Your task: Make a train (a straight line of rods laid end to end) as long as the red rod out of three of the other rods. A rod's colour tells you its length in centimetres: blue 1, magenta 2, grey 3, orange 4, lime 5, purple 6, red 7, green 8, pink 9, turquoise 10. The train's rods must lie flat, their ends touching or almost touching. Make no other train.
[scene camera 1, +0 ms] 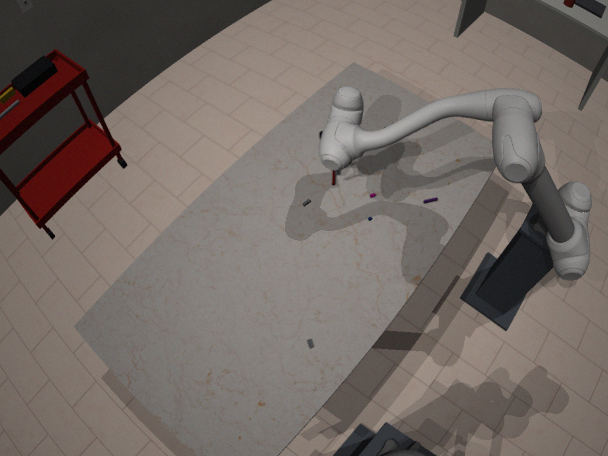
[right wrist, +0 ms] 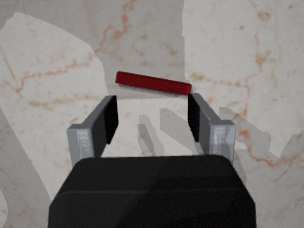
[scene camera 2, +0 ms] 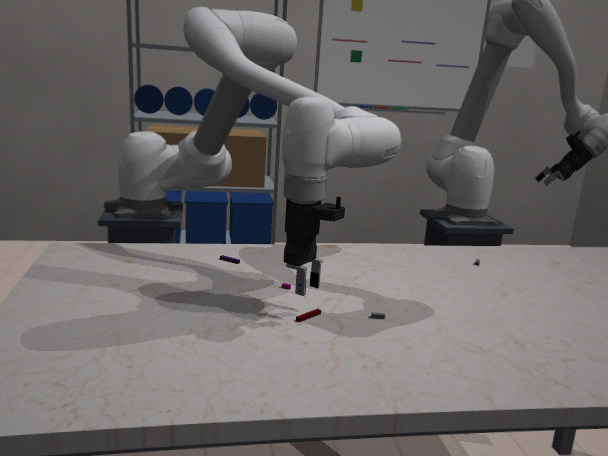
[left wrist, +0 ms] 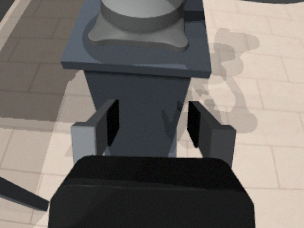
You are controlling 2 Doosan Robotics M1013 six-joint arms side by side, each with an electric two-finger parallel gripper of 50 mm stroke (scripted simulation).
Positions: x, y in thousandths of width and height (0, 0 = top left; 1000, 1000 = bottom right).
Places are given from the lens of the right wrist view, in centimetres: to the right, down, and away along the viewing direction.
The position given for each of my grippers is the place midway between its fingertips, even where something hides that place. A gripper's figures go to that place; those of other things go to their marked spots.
my right gripper (right wrist: 502, 476): 0, 0, 16
red rod (right wrist: 413, 344): -2, -3, 21
